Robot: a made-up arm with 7 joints. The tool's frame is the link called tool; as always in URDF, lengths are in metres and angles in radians.
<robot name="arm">
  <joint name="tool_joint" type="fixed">
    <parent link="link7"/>
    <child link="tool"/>
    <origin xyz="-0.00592 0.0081 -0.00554" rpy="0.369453 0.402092 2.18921"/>
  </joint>
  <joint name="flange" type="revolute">
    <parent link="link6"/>
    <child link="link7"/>
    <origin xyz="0.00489 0.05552 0.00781" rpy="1.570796 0 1.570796"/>
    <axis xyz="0 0 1"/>
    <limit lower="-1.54" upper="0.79"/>
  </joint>
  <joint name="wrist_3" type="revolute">
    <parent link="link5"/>
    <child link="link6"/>
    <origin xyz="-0.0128 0.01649 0.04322" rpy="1.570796 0 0"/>
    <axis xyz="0 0 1"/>
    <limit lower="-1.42" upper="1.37"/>
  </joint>
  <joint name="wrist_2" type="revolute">
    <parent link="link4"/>
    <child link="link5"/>
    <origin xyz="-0.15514 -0.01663 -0.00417" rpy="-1.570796 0 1.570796"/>
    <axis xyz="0 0 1"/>
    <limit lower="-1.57" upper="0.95"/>
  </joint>
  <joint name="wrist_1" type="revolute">
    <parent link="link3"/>
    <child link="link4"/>
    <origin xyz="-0.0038 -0.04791 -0.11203" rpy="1.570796 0 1.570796"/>
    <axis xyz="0 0 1"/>
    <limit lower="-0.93" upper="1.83"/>
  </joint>
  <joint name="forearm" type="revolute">
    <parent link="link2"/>
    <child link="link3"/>
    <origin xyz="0.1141 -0.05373 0.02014" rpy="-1.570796 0 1.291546"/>
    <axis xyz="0 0 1"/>
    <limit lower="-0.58" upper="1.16"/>
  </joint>
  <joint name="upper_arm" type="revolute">
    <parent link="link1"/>
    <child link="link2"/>
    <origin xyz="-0.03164 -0.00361 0.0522" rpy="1.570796 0 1.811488"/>
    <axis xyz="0 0 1"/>
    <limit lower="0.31" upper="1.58"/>
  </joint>
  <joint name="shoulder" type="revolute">
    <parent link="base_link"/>
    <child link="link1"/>
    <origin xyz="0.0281 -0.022 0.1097" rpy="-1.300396 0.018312 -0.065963"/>
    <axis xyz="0 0 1"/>
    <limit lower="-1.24" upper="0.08"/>
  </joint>
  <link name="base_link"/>
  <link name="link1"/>
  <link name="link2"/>
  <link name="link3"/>
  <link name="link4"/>
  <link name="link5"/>
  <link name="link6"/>
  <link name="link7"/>
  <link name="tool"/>
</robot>
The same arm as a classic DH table. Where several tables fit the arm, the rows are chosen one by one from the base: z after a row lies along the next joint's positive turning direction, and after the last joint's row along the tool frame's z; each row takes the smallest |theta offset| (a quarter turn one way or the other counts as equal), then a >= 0, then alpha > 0; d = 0 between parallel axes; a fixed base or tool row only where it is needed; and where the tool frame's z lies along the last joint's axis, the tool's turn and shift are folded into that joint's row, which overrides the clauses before.
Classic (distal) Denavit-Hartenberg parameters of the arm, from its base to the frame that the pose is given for. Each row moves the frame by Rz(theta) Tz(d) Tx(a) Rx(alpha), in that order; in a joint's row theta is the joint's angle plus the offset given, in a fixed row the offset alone. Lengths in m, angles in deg.
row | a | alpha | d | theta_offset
base (fixed) | 0.0296 | -74.51 | 0.1152 | -4.07
shoulder | -0.004 | -90 | 0.0315 | -75.12
upper_arm | 0.0202 | 90 | -0.0114 | 74
forearm | 0.0479 | -90 | -0.2365 | 90
wrist_1 | 0.0166 | 90 | -0.008 | 90
wrist_2 | 0.0128 | -90 | 0.1984 | 0
wrist_3 | 0.0555 | 90 | -0.0087 | -90
flange | -0.0071 | -30.89 | -0.0124 | -9.26
tool (fixed) | 0 | 0 | 0.0137 | 130.33
Joint limits (deg, base to tool): -71.05..4.58 17.76..90.53 -33.23..66.46 -53.29..104.85 -89.95..54.43 -81.36..78.5 -88.24..45.26

